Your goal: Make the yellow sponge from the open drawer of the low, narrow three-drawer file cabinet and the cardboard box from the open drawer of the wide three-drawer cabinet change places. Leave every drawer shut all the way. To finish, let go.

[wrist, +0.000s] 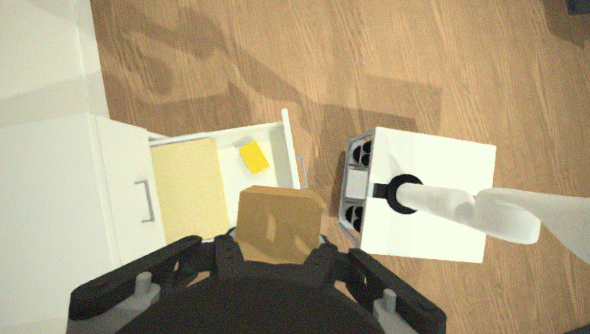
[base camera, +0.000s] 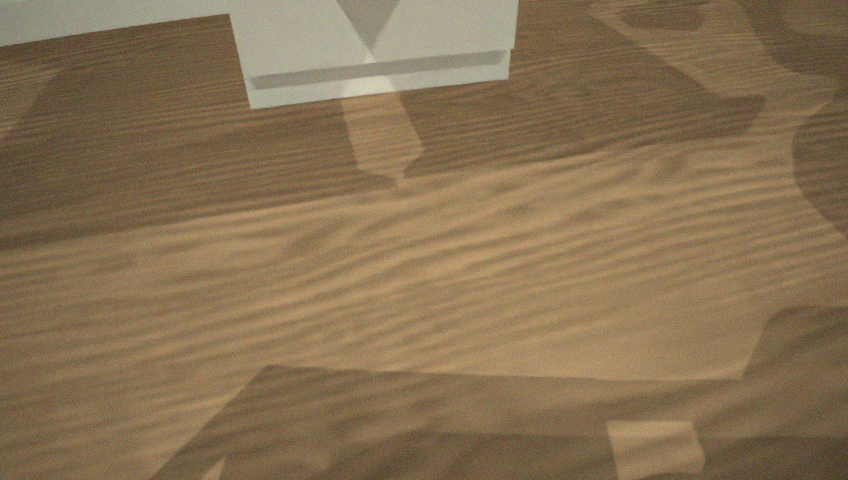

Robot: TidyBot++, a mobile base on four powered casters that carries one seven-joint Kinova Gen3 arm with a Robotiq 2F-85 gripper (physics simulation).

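Observation:
My gripper [wrist: 278,235] is shut on the brown cardboard box [wrist: 280,215], held high above the floor and overlapping the near part of the open drawer in the wrist view. The yellow sponge [wrist: 254,157] lies in that open white drawer [wrist: 291,150] of the narrow file cabinet [wrist: 117,170], near the drawer's front end. A pale yellow panel [wrist: 187,185] covers the rear part of the drawer. The wide cabinet's open drawer cannot be made out in either view.
My white base [wrist: 435,155] and arm [wrist: 445,200] stand right of the drawer handle, across a gap of wooden floor. A white surface [wrist: 40,60] fills the left side. The base camera shows the lower part of a white cabinet [base camera: 297,47] at the top and shadows on the floor.

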